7 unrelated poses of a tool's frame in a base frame.
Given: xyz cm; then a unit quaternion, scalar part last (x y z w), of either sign.
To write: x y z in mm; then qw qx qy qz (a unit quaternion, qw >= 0). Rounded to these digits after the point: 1 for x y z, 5 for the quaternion.
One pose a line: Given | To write
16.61, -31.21, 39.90, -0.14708, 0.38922, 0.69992, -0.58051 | 166.1, -312.1, 399.0, 0.58051, 0.14708, -0.38922, -0.69992
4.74, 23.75, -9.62, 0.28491, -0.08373, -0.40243, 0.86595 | 47.4, 237.5, -96.2, 0.86595, 0.28491, -0.08373, -0.40243
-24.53, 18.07, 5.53, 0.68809, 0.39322, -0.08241, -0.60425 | -245.3, 180.7, 55.3, 0.60425, -0.68809, -0.39322, 0.08241
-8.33, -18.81, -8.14, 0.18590, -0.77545, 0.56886, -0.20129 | -83.3, -188.1, -81.4, 0.20129, -0.18590, 0.77545, -0.56886
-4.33, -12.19, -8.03, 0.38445, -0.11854, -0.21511, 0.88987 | -43.3, -121.9, -80.3, 0.88987, 0.38445, -0.11854, -0.21511
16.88, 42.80, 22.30, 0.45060, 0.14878, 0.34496, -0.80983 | 168.8, 428.0, 223.0, 0.80983, -0.45060, -0.14878, -0.34496
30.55, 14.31, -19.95, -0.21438, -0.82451, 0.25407, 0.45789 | 305.5, 143.1, -199.5, 0.45789, -0.21438, -0.82451, 0.25407
